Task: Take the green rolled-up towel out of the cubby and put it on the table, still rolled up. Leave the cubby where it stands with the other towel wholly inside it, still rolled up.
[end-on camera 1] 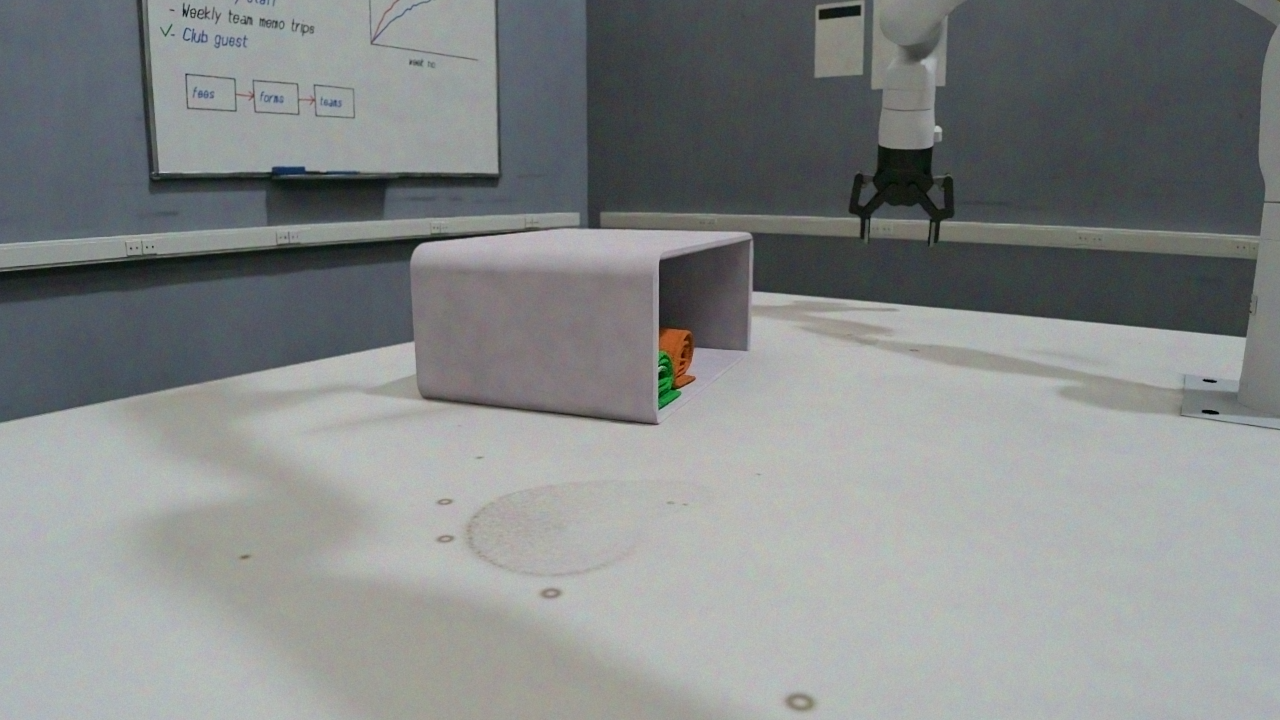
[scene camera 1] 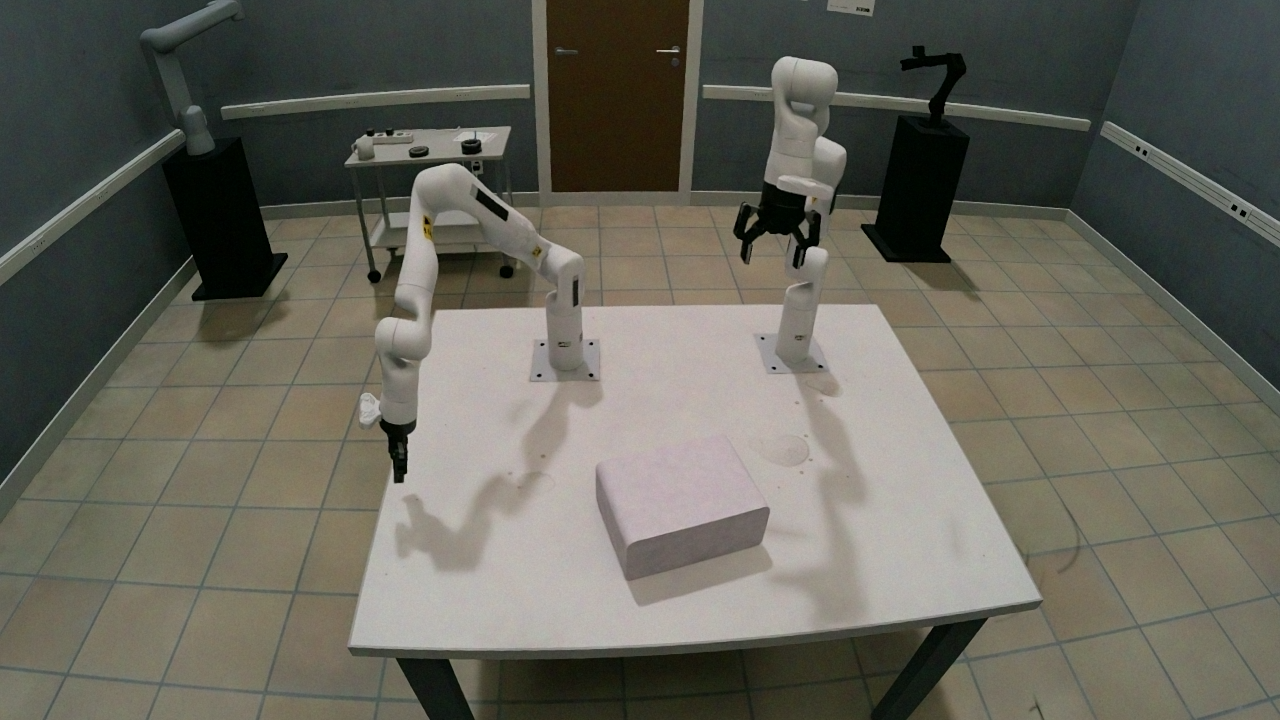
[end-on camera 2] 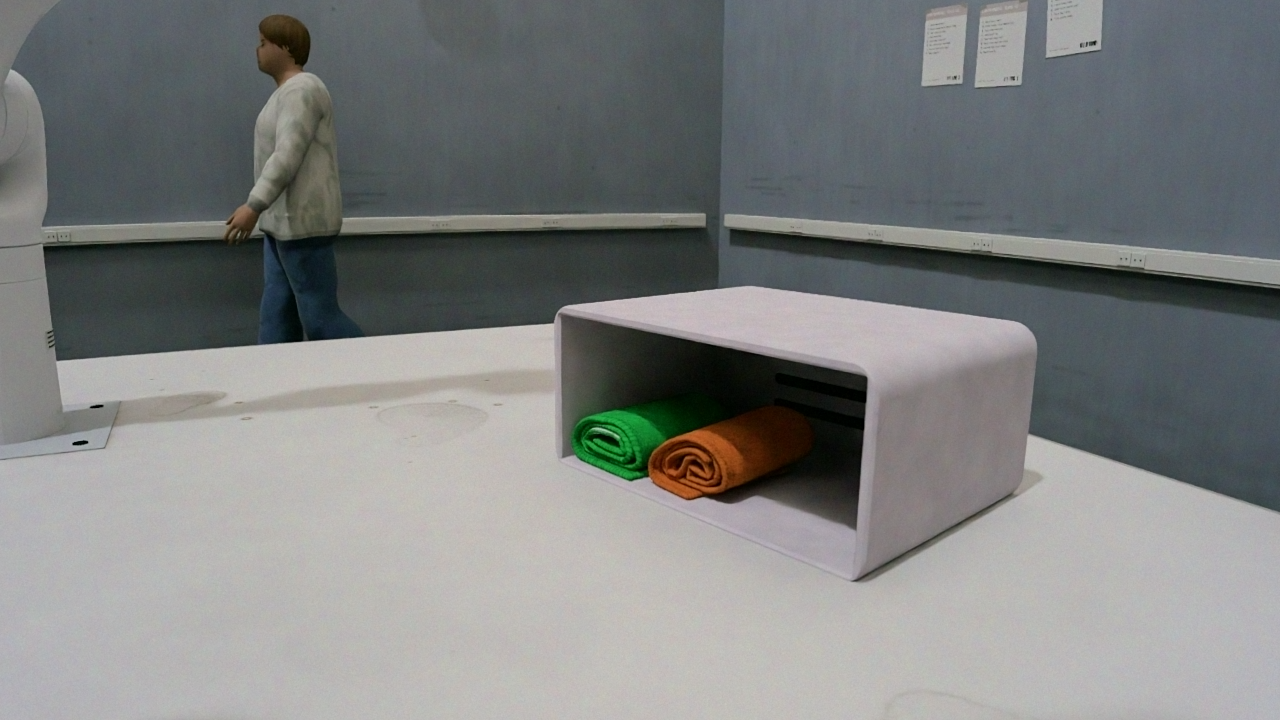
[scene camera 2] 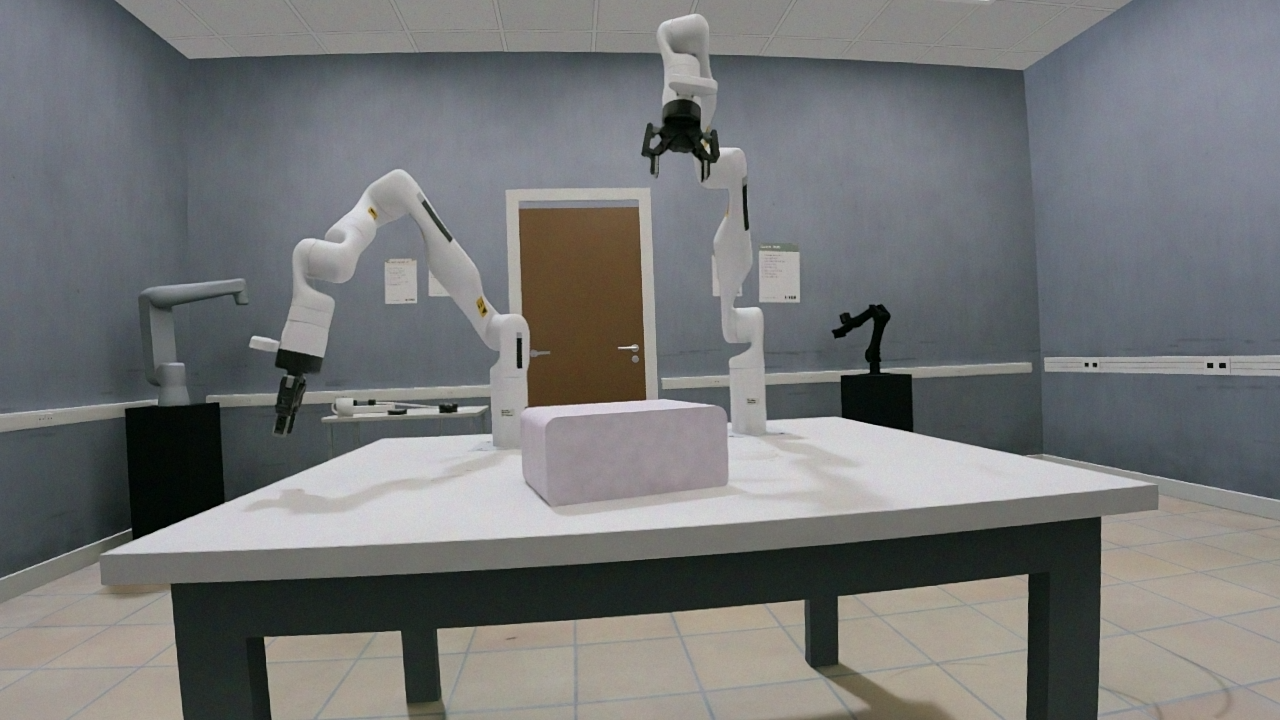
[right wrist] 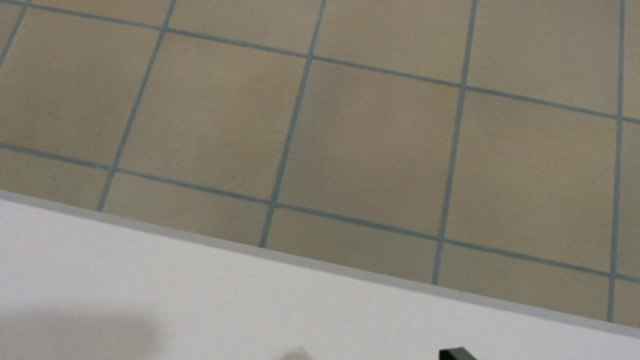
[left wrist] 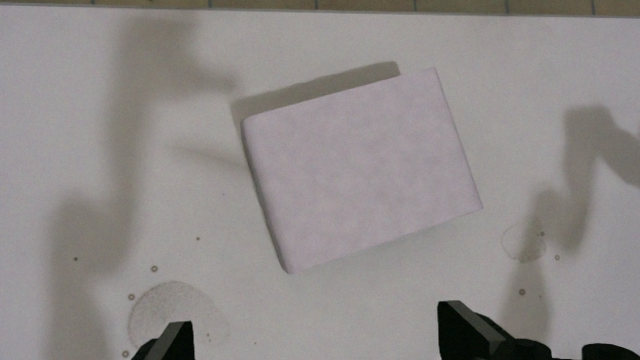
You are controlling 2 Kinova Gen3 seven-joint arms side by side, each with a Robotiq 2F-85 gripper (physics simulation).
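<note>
The pale pink cubby (scene camera 1: 680,488) (scene camera 2: 626,452) (end-on camera 1: 537,331) (end-on camera 2: 957,429) (left wrist: 360,170) stands on the table (scene camera 1: 501,608) (end-on camera 2: 358,573). The rolled green towel (end-on camera 2: 617,438) (end-on camera 1: 665,382) lies inside, by the side wall at the left in end-on camera 2. The rolled orange towel (end-on camera 2: 742,447) (end-on camera 1: 678,353) lies close beside it, inside. My left gripper (scene camera 1: 772,254) (scene camera 2: 680,170) (left wrist: 318,337) is open and empty, high above the table and pointing down. My right gripper (scene camera 1: 399,477) (scene camera 2: 283,429) (end-on camera 1: 898,240) is open and empty, raised near the table's left edge in scene camera 1.
The cubby's opening faces the arm bases (scene camera 1: 565,365) (scene camera 1: 792,358), away from scene camera 1. A person (end-on camera 2: 299,161) is beyond the table in end-on camera 2. A trolley (scene camera 1: 425,150) stands behind the table.
</note>
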